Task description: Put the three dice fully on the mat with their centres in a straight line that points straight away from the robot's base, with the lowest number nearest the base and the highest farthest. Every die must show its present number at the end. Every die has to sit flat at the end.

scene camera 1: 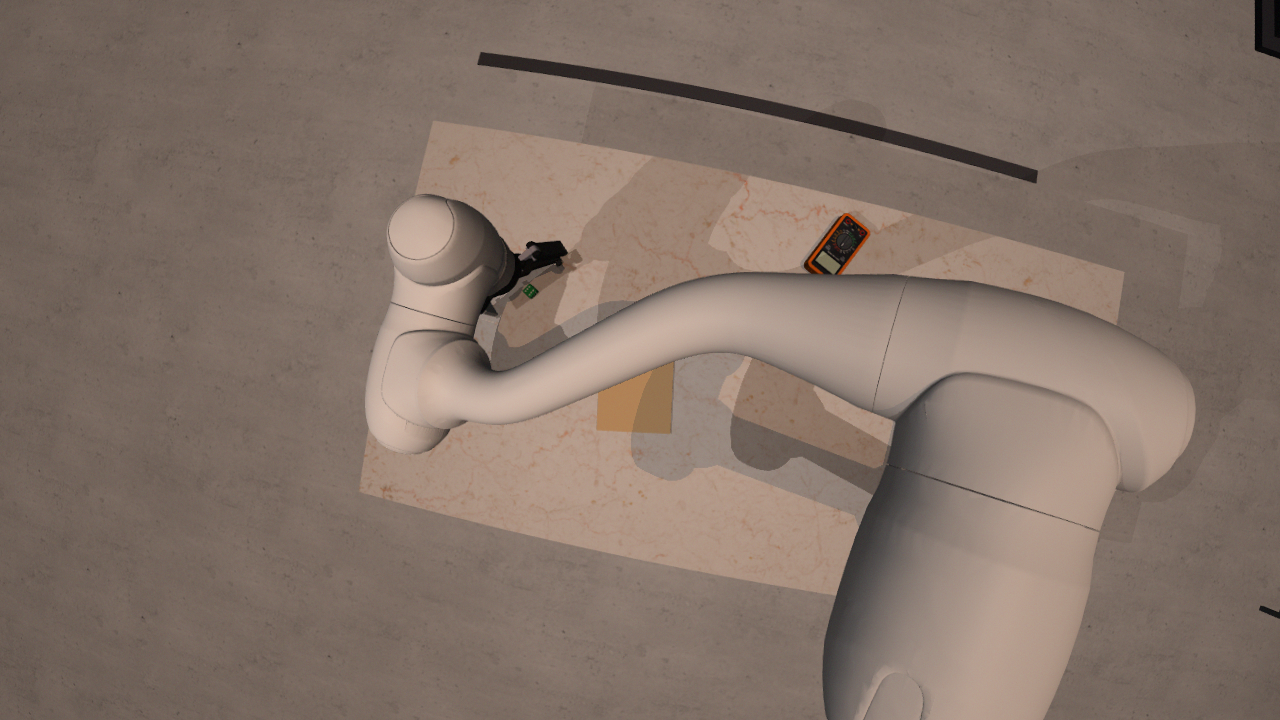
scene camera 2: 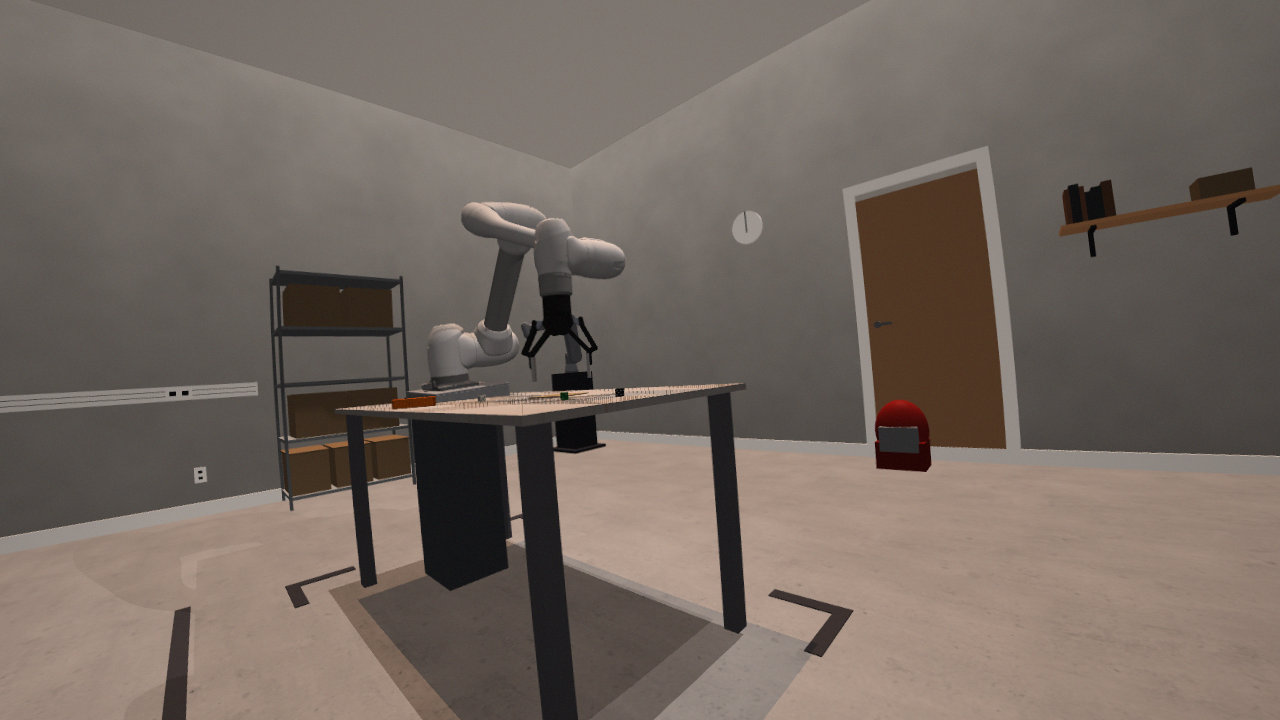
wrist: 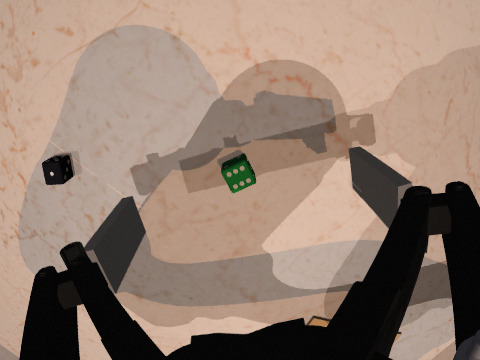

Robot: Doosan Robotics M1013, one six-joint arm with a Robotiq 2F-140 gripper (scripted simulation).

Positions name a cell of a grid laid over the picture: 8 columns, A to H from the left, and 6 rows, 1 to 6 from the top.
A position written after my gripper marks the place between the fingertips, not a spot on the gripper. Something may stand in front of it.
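My gripper (scene camera 2: D4), (scene camera 1: D3), (wrist: E4). Green die (wrist: D3). Black die (wrist: A3). Orange mat (scene camera 1: E4).
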